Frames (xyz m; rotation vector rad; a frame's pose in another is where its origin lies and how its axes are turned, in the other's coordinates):
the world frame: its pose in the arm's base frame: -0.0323 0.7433 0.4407 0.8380 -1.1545 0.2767
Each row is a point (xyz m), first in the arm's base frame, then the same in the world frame.
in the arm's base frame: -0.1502 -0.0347 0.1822
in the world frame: -0.1100 -0.5683 0.5924
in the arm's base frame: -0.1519 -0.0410 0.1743
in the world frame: -0.1163 -0.5750 0.5969
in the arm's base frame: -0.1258 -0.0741 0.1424
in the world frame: -0.1267 -0.6268 0.5974
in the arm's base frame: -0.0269 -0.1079 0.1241
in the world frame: -0.0950 -0.7164 0.5501
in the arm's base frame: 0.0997 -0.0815 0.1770
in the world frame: -0.0018 -0.7505 0.4517
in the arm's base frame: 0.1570 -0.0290 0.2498
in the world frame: 0.0749 -0.7171 0.3859
